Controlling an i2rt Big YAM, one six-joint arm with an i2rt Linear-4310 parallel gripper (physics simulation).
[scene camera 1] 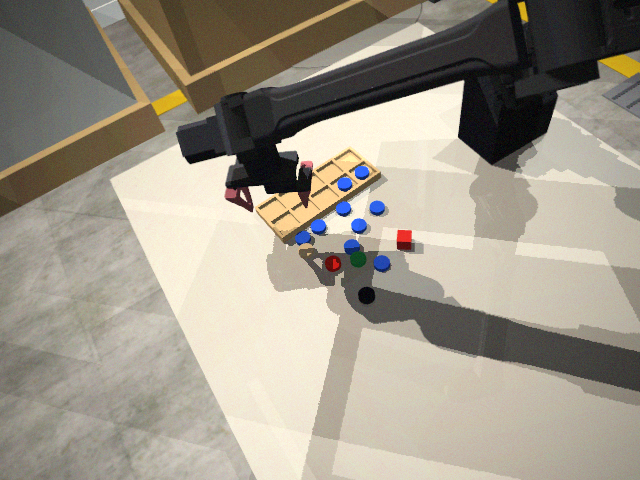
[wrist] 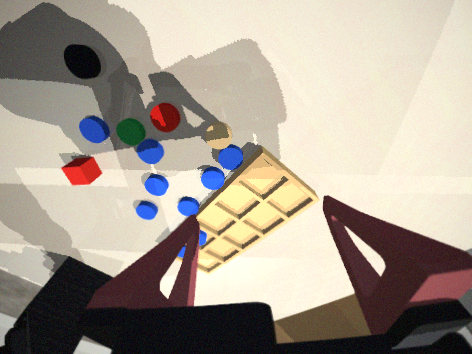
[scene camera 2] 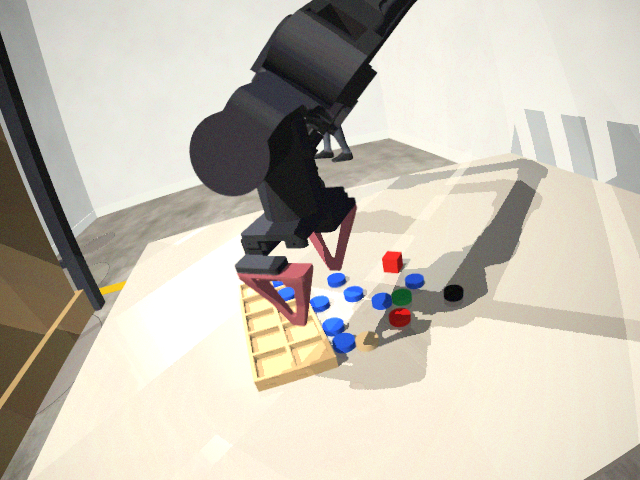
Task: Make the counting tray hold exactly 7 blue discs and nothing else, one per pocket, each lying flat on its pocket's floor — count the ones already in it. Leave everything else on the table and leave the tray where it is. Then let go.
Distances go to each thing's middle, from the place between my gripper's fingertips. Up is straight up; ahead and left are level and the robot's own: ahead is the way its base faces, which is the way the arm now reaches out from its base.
My gripper is now 100 mm past the wooden counting tray (scene camera 2: pixel 280 353), 60 mm to the left of it and 90 mm above it. Round my hand: black disc (wrist: pixel 81 60) 50 mm behind, 180 mm to the left, 90 mm below; red cube (wrist: pixel 81 171) 170 mm behind, 130 mm to the left, 80 mm below.
